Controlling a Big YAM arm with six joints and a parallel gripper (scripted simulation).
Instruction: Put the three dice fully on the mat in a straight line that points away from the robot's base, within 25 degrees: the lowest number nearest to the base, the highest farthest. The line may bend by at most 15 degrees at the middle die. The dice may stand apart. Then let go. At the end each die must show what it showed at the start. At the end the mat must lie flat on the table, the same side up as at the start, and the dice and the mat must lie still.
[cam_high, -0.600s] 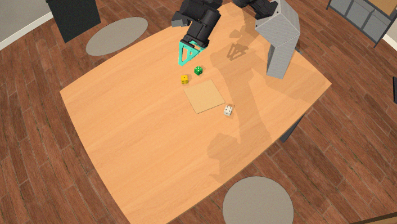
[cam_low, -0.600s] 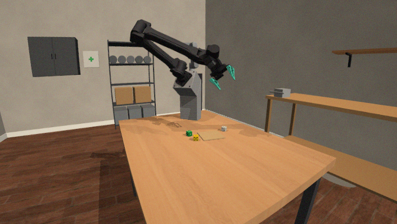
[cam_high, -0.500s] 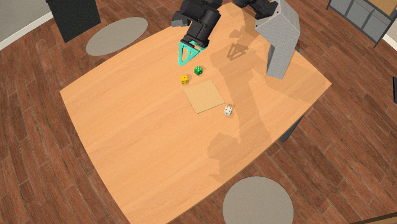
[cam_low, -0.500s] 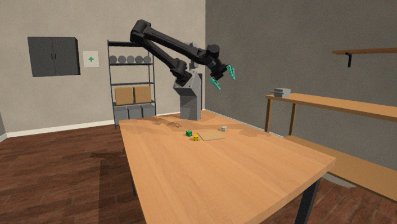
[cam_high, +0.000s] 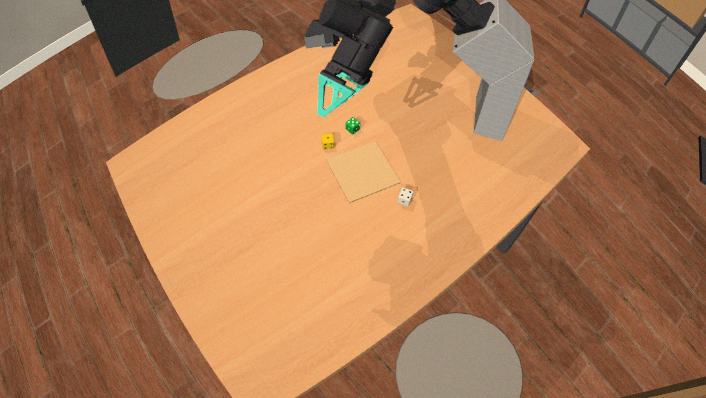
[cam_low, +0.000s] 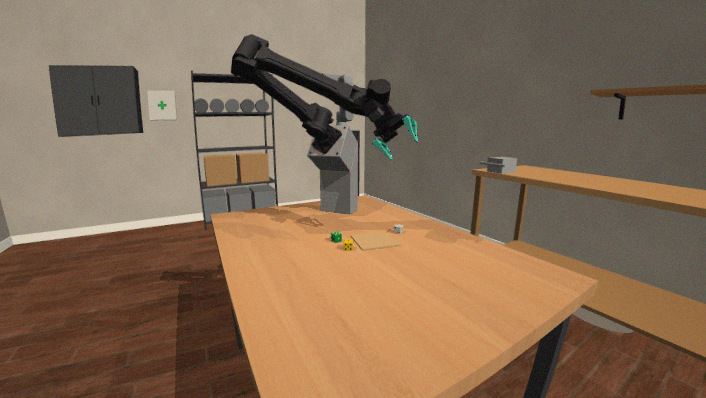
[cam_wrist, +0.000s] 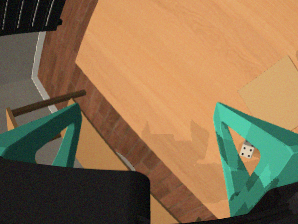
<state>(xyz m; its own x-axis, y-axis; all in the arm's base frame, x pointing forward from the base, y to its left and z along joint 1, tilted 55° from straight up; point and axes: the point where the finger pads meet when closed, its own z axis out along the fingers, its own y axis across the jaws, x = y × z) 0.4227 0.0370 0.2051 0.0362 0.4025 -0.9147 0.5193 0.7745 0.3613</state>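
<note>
Now: hand 140 mm past the yellow die, 100 mm to the left of it and 320 mm above it. Also, from my hand: green die 220 mm behind, 70 mm to the right, 320 mm below; tan mat 110 mm behind, 20 mm to the left, 330 mm below; white die 90 mm behind, 150 mm to the left, 320 mm below.
</note>
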